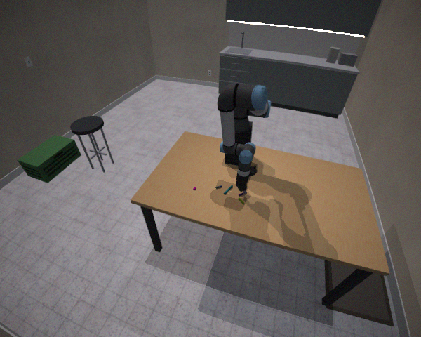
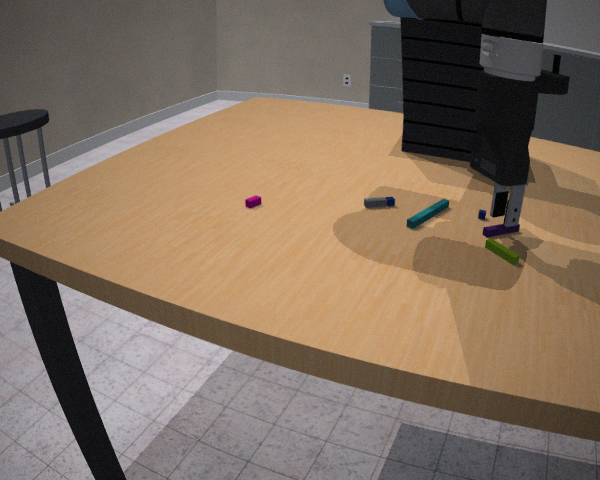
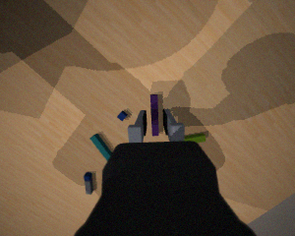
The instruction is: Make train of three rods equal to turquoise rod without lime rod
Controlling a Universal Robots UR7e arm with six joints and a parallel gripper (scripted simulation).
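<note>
The purple rod lies 3 cm below my hand. The rest, counted from my hand: turquoise rod: 3 cm behind, 10 cm to the right, 3 cm below; grey rod: 4 cm behind, 18 cm to the right, 3 cm below; lime rod: 6 cm ahead, 1 cm to the right, 3 cm below.
</note>
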